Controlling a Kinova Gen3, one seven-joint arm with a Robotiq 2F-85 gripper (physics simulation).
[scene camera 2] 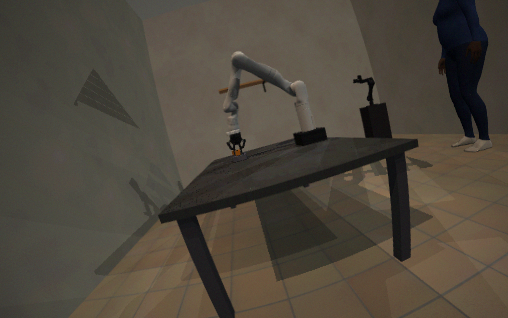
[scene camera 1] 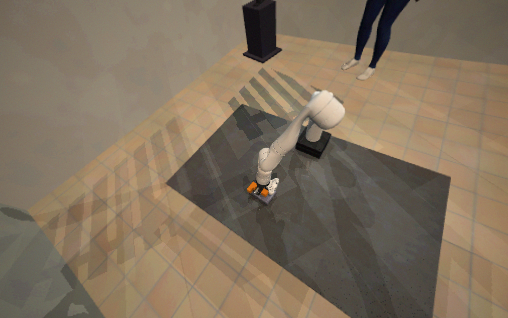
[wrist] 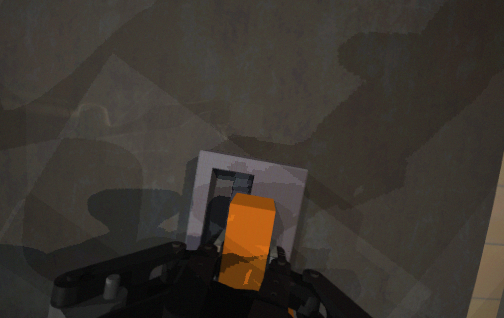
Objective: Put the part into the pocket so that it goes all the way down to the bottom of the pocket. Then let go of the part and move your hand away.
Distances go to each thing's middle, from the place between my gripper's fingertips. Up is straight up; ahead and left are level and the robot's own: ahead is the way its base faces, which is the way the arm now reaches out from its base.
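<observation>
From the grey pocket fixture (wrist: 220,175), my gripper is 1 cm past it and 2 cm above it. There's also the orange part (wrist: 250,221), and counting from my hand it's 1 cm to the right, 1 cm ahead and 2 cm above.
</observation>
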